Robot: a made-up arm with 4 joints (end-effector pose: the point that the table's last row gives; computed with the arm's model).
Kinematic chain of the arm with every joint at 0, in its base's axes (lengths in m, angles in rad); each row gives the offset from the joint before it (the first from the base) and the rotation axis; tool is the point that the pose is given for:
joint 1: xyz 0 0 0.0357 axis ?
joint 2: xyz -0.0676 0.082 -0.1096 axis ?
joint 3: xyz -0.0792 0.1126 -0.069 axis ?
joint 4: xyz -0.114 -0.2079 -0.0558 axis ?
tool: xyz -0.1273 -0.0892 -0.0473
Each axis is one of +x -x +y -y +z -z.
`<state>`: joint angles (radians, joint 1 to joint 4).
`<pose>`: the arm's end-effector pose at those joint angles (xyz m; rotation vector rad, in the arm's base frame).
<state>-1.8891 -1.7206 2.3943 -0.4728</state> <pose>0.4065 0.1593 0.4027 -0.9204 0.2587 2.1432</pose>
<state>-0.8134 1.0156 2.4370 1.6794</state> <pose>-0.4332 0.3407 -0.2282 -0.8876 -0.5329 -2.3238</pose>
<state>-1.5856 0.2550 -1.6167 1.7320</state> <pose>-0.3313 -0.1179 0.2576 -0.0155 1.4770 -0.0313</pose>
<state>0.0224 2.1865 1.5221 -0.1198</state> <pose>-0.0626 -0.3097 -0.4386 0.8987 1.5333 1.5791</pose>
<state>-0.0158 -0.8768 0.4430 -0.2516</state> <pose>-0.3384 0.2598 -0.3866 0.3191 -0.4191 -0.9169</pose>
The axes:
joint 1: -x
joint 2: +z
joint 3: +x
joint 4: +y

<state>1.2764 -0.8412 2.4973 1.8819</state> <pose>0.0248 -0.2775 -0.4998 0.4487 0.8201 1.0858</pose>
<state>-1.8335 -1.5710 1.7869 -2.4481</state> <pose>0.2072 0.3937 0.2938 1.3209 -0.4998 2.7130</pose>
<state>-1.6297 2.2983 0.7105 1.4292</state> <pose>0.2190 0.3241 0.0466 -0.6398 -0.5121 2.2019</pose>
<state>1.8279 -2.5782 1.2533 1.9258</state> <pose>0.0658 -0.4807 -0.0785 -0.0432 -0.6725 -0.1658</pose>
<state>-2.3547 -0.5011 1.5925 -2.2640</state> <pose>-0.0173 0.1013 0.6040 -0.5100 -1.1469 2.7091</pose>
